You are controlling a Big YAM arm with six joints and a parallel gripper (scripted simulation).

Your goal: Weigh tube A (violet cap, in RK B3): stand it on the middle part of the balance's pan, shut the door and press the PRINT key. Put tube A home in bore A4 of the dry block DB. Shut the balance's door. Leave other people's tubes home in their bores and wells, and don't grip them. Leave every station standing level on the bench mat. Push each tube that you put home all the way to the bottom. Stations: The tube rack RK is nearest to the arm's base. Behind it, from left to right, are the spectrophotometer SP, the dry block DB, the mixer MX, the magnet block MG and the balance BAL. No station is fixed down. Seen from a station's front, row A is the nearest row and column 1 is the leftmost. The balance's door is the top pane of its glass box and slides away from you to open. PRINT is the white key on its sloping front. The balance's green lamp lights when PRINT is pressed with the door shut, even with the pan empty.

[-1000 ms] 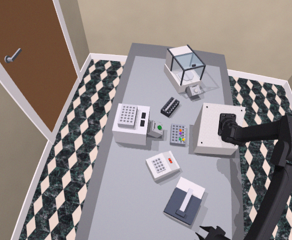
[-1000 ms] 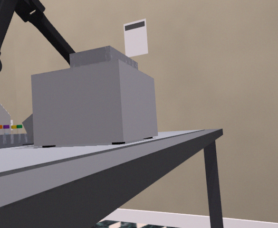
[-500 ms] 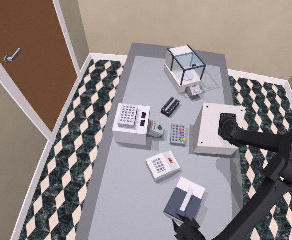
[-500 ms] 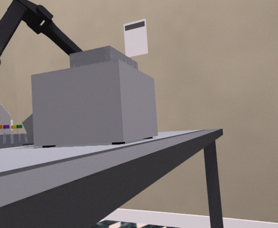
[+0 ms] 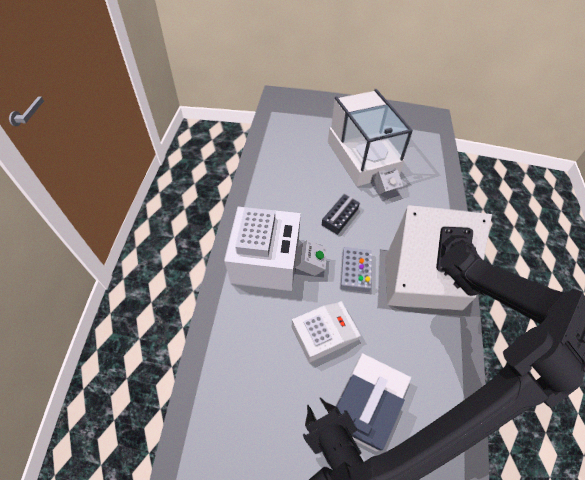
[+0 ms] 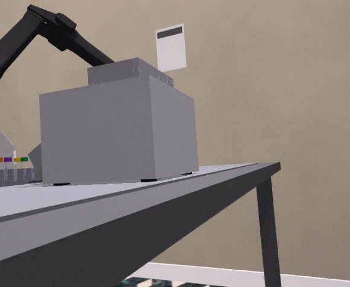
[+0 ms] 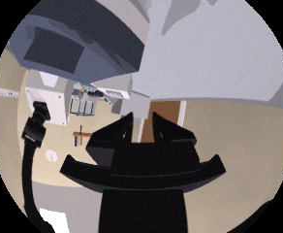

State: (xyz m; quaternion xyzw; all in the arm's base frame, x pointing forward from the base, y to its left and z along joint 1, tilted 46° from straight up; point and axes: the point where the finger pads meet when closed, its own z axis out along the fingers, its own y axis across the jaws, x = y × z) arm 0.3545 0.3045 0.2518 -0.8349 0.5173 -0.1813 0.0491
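The balance door is 830 mm to the right of my hand, 190 mm behind it and 90 mm above it. Also, from my hand: tube rack RK: 410 mm to the right, 120 mm behind, 110 mm below; then dry block DB: 210 mm to the right, 90 mm below, 30 mm behind; then black magnet block MG: 610 mm to the right, 100 mm below, 70 mm behind.
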